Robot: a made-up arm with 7 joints. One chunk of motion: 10 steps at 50 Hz.
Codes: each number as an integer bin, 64 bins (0 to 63) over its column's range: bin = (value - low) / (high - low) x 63, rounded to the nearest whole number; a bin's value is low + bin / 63 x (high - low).
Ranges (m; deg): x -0.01..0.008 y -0.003..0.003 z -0.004..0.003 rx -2.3..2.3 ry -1..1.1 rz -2..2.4
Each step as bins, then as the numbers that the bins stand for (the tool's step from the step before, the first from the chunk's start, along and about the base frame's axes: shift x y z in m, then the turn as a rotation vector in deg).
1 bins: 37 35 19 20 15 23
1 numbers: 0.00057 0.00033 -0.00189 -0.840 -0.500 -0.394
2 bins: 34 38 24 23 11 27
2 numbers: -0.00029 0.00062 -0.00133 -0.621 -0.633 -0.114
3 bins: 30 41 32 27 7 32
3 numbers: -0.00143 0.00090 -0.00044 -0.329 -0.767 0.235
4 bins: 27 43 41 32 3 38
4 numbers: -0.00229 0.00110 0.00056 0.037 -0.900 0.654
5 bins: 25 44 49 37 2 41
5 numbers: -0.00286 0.00119 0.00144 0.402 -0.933 0.863
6 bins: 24 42 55 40 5 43
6 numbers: -0.00314 0.00100 0.00211 0.621 -0.833 1.003
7 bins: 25 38 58 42 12 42
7 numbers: -0.00286 0.00062 0.00244 0.767 -0.600 0.933
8 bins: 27 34 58 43 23 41
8 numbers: -0.00229 0.00024 0.00244 0.840 -0.233 0.863
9 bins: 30 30 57 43 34 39
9 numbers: -0.00143 -0.00014 0.00233 0.840 0.133 0.724
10 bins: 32 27 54 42 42 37
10 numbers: -0.00086 -0.00043 0.00200 0.767 0.400 0.584
